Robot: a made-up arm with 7 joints.
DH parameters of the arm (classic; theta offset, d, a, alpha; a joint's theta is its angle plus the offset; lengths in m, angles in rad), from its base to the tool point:
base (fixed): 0 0 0 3.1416
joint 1: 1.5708 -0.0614 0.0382 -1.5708
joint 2: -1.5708 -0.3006 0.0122 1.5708
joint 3: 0 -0.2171 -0.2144 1.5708
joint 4: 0 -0.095 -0.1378 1.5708
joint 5: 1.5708 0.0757 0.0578 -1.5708
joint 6: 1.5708 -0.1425 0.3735 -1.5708
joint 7: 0 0.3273 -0.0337 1.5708
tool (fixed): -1.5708 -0.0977 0 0
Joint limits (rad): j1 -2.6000..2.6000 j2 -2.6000..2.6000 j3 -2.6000..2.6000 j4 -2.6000..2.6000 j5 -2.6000..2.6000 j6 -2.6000..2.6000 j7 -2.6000..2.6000
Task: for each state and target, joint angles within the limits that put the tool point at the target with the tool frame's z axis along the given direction. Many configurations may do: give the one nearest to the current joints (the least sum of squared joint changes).
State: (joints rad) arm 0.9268 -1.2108 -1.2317 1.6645 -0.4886 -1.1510 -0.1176
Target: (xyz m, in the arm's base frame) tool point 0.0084 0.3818 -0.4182 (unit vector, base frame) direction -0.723 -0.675 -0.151
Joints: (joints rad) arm 0.6105 -1.3872 -1.6788 1.5733 -1.2021 -0.3289 0.1116
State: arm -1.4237 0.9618 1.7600 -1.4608 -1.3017 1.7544 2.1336
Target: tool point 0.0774 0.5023 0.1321 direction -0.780 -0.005 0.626
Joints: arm -0.7195 0.5254 1.6542 -2.2155 -1.2753 0.9971 2.1761
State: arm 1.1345 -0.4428 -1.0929 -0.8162 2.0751 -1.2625 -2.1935
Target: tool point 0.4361 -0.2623 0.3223 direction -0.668 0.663 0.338
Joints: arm 1.6532 -1.3134 -1.9526 -0.9251 2.3824 -1.3169 -2.5991
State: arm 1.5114 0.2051 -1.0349 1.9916 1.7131 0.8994 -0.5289
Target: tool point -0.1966 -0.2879 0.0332 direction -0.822 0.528 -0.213
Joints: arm 2.3619 0.5068 -1.6710 1.4775 1.3267 1.1865 -0.6098
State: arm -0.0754 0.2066 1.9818 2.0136 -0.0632 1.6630 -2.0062
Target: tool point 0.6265 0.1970 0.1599 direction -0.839 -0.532 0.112
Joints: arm -0.0292 0.3655 2.4887 2.0321 0.5818 1.3860 -1.4139
